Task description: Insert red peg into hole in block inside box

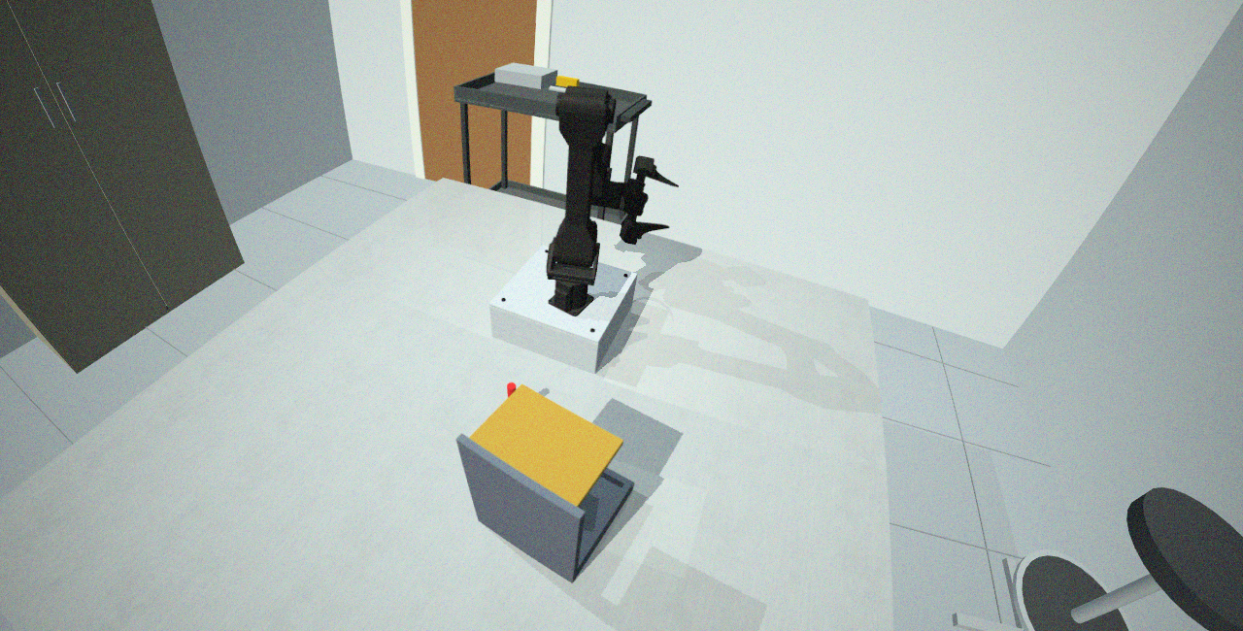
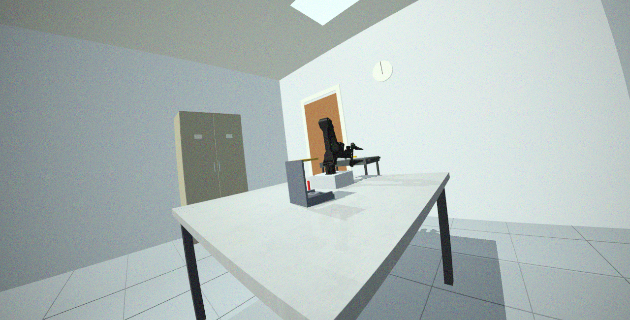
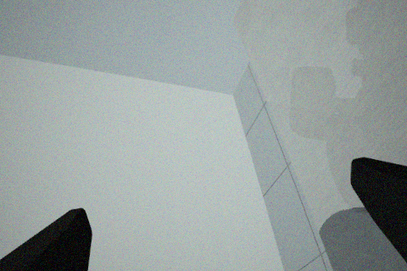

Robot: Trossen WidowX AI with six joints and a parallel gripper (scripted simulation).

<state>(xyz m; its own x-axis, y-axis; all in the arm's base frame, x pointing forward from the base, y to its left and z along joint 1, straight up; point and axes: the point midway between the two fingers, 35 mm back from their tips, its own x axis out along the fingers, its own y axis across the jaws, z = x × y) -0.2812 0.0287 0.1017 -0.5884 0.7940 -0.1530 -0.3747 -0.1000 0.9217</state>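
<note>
The red peg lies 520 mm ahead of my gripper tip, 140 mm below it and 20 mm to the right of it. The rest, counted from my gripper tip: yellow roof 640 mm ahead, 140 mm to the left, 30 mm above.
</note>
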